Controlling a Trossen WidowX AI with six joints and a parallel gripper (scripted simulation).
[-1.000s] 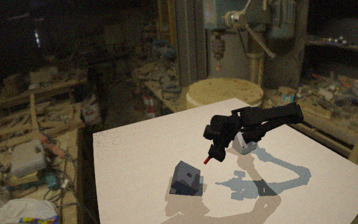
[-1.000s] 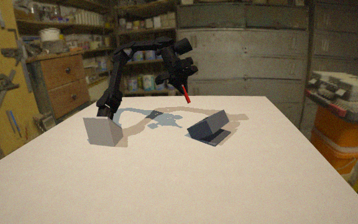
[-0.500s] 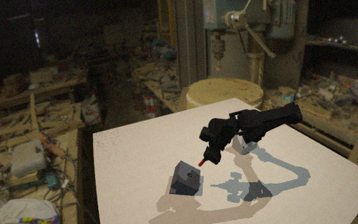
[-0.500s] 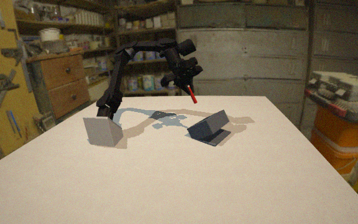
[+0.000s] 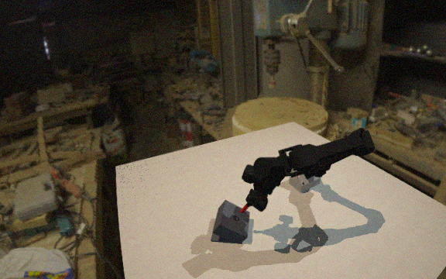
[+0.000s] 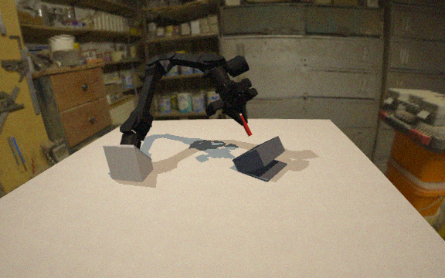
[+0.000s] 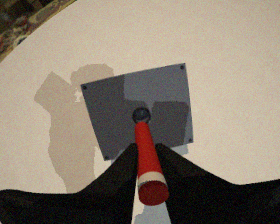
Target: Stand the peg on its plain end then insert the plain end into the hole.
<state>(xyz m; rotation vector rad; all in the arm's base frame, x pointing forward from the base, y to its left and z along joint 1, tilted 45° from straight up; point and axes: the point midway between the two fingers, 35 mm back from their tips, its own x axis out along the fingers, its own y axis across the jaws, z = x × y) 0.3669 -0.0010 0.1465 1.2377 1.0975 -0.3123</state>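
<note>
The dark sloped panel is 9 cm below my gripper tip, 5 cm ahead of it and 3 cm to the right of it. Round my gripper tip: red peg 1 cm to the left, 1 cm behind, 1 cm above.
</note>
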